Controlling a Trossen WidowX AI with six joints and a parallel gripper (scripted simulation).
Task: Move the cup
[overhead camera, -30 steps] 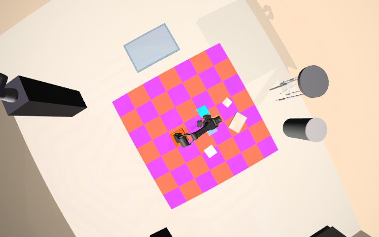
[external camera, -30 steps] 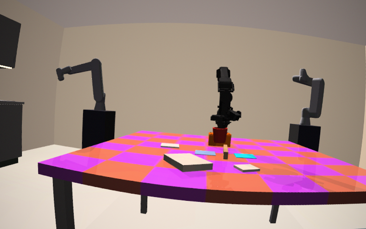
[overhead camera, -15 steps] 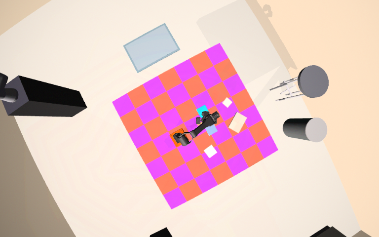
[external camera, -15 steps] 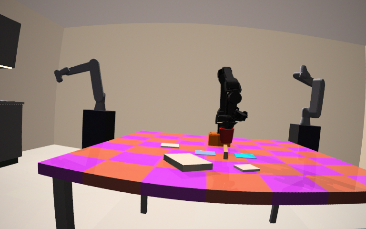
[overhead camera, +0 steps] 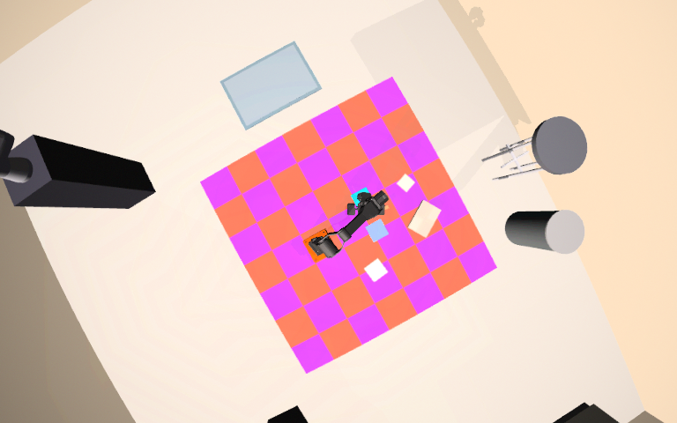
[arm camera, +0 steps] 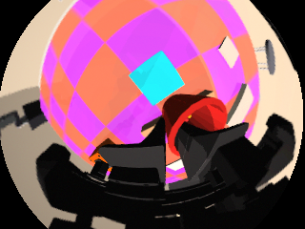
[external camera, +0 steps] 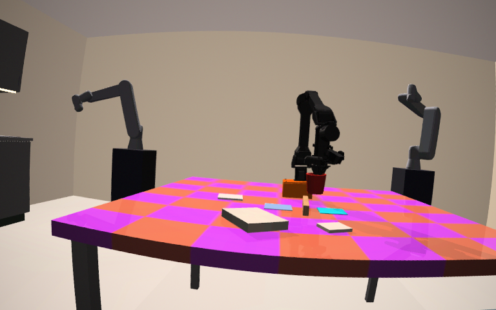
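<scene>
My gripper tip is now 10 cm above the cyan pad, 5 cm to the right of it and 3 cm short of it. From my gripper tip the other things lie so: red cup (3 cm ahead, 2 cm to the right); beige slab (29 cm ahead, 22 cm to the right, 8 cm below); wooden stick (9 cm below, 5 cm to the right, 2 cm ahead).
</scene>
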